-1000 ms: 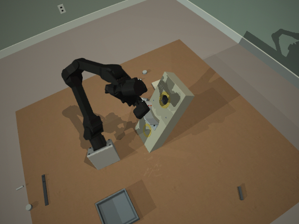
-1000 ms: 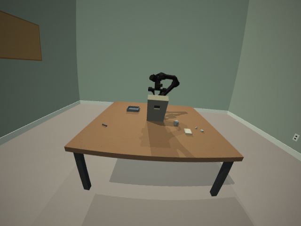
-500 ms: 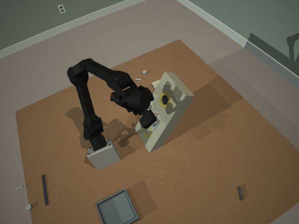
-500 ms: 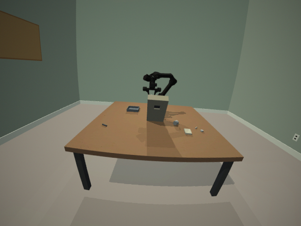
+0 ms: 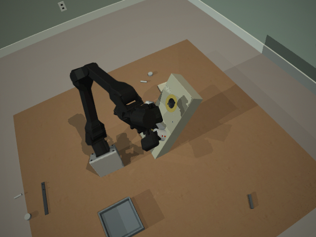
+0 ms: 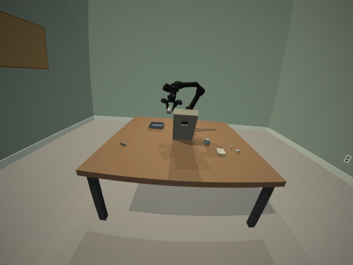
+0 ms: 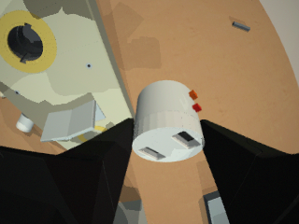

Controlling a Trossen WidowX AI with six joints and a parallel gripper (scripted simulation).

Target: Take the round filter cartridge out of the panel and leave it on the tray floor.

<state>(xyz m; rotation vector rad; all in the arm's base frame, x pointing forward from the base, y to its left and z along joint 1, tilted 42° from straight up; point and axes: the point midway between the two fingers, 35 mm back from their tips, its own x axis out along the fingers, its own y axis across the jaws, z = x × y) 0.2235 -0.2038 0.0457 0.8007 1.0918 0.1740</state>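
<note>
The grey tray lies 29 cm behind my gripper tip, 25 cm below it and 16 cm to the right of it. From my gripper tip the other things lie so: beige service panel: 13 cm to the left, 11 cm below, 9 cm ahead; then round filter cartridge: right at my gripper tip; then small grey bracket: 13 cm to the left, 12 cm below, 4 cm ahead.
</note>
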